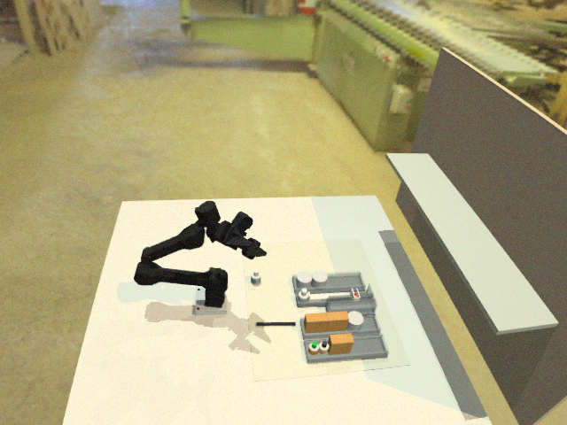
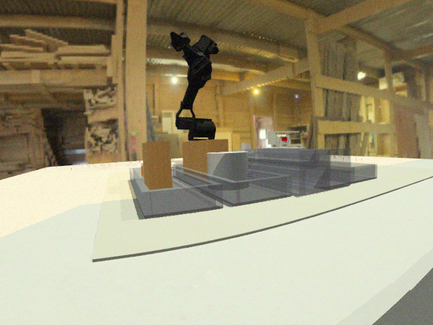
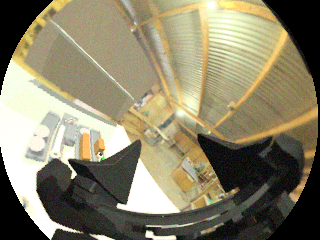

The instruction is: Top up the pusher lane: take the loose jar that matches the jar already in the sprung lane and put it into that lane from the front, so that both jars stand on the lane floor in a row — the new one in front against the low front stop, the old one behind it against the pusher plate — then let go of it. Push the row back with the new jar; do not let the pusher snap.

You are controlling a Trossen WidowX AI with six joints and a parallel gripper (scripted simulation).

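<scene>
The black bar is 38 cm below my gripper tip, 7 cm ahead of it and 2 cm to the left of it. The rest, counted from my gripper tip: red mark (36 cm ahead, 32 cm below, 12 cm to the left); green-lidded jar (36 cm below, 20 cm ahead, 8 cm to the right); sprung lane (37 cm below, 32 cm ahead, 13 cm to the left).
</scene>
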